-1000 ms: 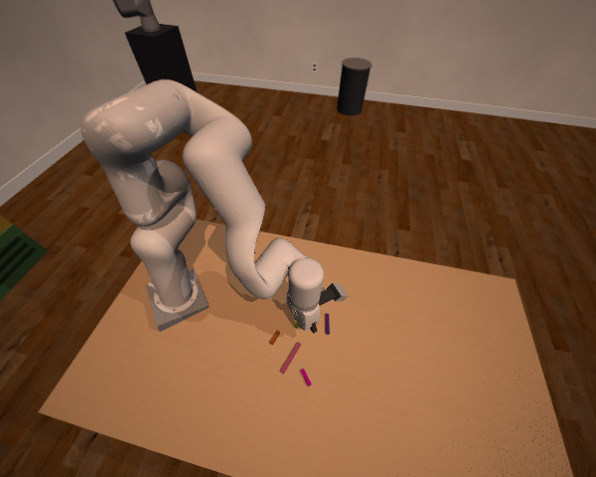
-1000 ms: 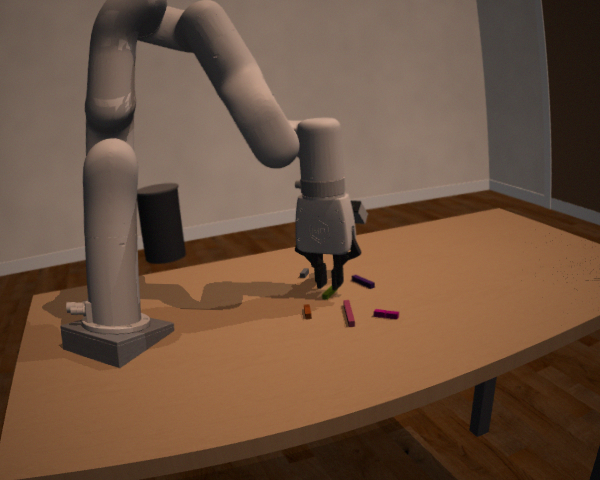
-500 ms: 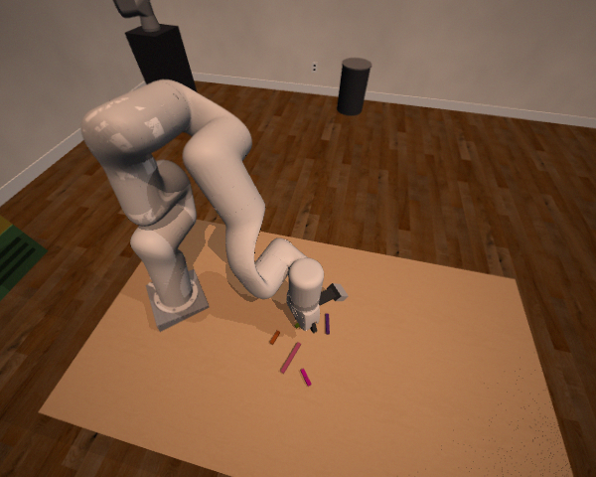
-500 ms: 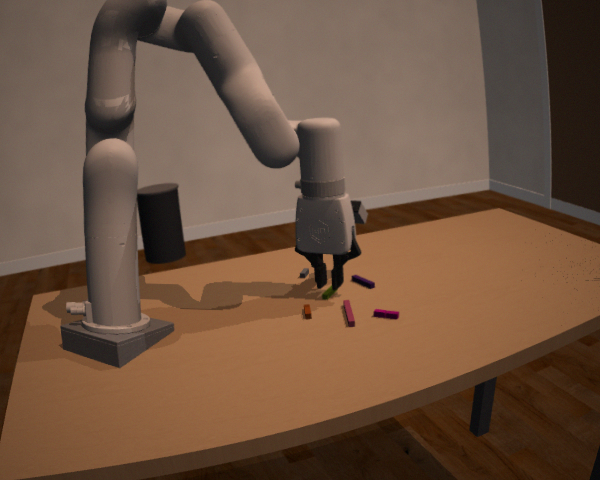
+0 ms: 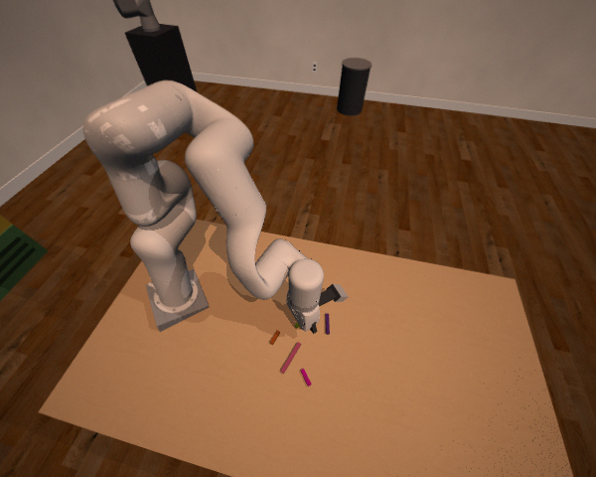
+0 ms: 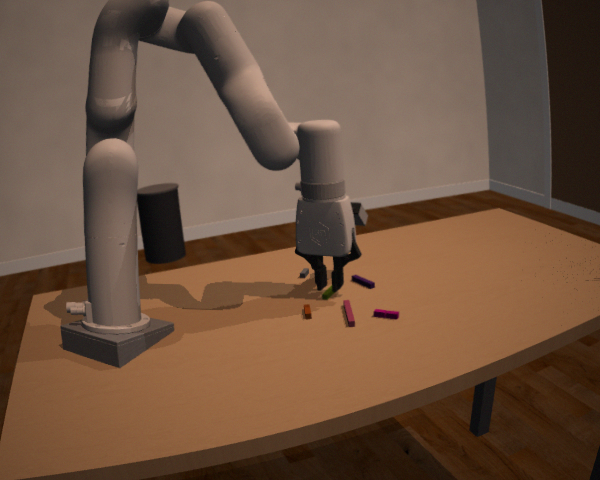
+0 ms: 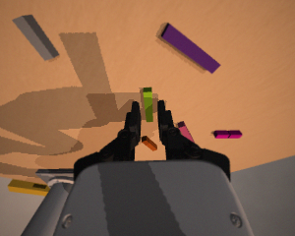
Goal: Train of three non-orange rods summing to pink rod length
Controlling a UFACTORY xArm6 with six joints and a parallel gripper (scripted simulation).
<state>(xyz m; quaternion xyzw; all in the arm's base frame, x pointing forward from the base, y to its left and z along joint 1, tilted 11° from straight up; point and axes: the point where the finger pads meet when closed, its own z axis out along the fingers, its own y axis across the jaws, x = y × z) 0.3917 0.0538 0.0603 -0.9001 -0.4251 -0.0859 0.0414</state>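
Right now the lime rod is 30 mm below my hand. The rest, counted from my hand: purple rod (70 mm ahead, 20 mm to the left, 30 mm below); then orange rod (60 mm behind, 70 mm to the right, 30 mm below); then pink rod (100 mm to the right, 30 mm below).
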